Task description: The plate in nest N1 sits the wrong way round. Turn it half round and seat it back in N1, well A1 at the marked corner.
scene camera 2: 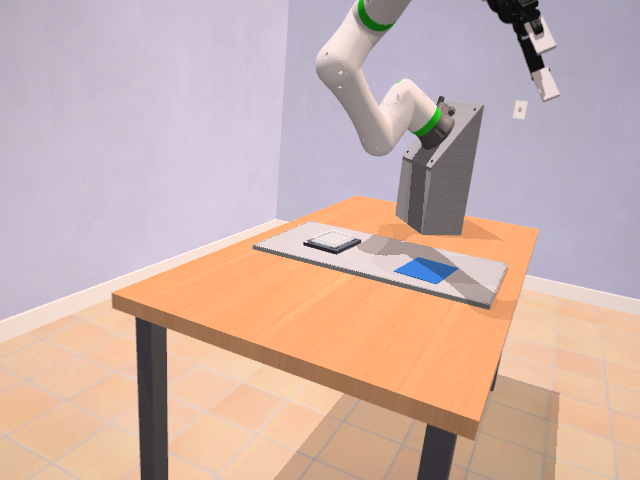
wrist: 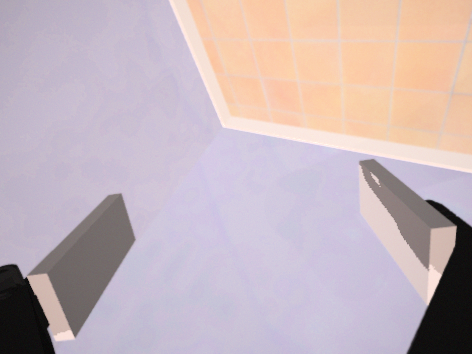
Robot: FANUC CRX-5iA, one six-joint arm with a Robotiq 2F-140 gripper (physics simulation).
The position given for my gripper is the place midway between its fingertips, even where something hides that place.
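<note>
My gripper (scene camera 2: 549, 75) (wrist: 240, 202), visible.
</note>
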